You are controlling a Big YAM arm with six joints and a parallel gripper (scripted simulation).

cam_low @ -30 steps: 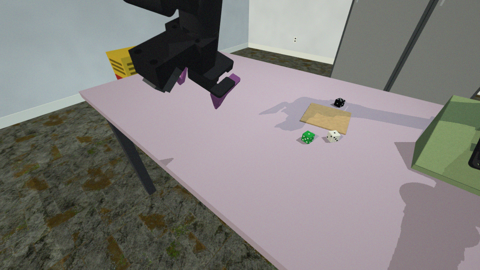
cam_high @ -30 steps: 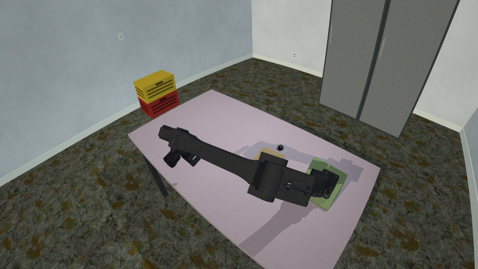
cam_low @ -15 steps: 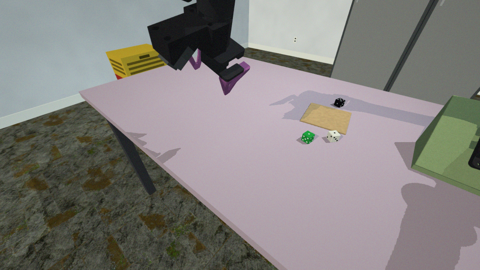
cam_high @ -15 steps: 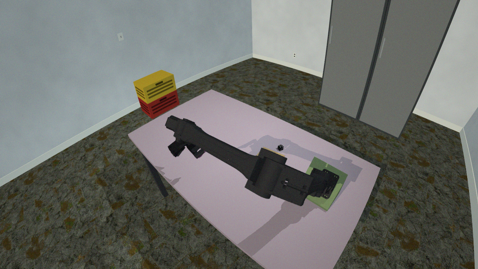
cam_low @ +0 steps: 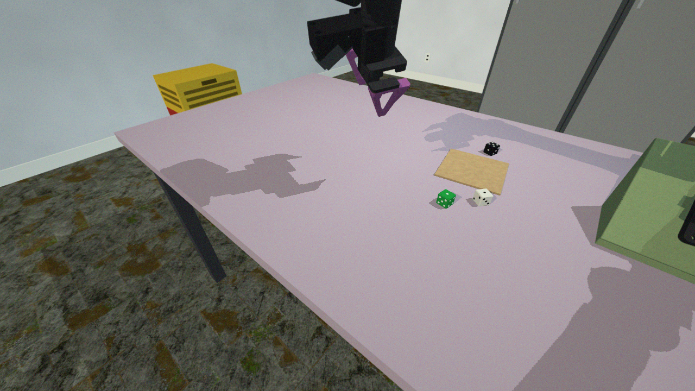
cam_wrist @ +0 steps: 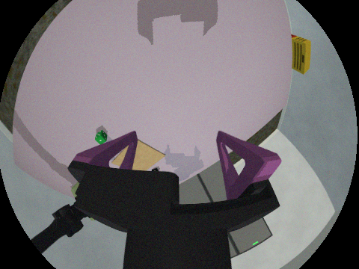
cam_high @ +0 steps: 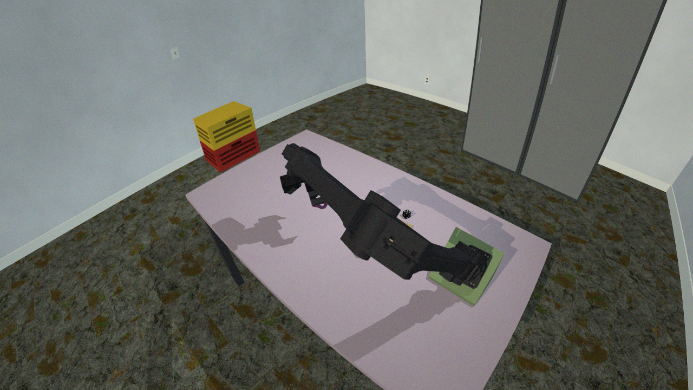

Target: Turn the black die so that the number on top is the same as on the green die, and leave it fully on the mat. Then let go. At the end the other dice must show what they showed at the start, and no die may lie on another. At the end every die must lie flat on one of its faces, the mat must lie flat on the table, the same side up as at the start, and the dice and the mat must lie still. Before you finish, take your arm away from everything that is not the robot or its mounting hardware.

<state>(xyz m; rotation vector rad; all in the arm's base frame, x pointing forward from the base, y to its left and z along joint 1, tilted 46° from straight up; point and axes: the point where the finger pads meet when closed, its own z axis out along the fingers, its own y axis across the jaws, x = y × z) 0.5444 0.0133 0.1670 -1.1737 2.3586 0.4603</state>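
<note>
The black die is 20 cm behind my hand, 27 cm to the right of it and 16 cm below it. The rest, counted from my hand: green die (19 cm behind, 1 cm to the right, 16 cm below); white die (24 cm behind, 6 cm to the right, 16 cm below); tan mat (19 cm behind, 16 cm to the right, 18 cm below).
</note>
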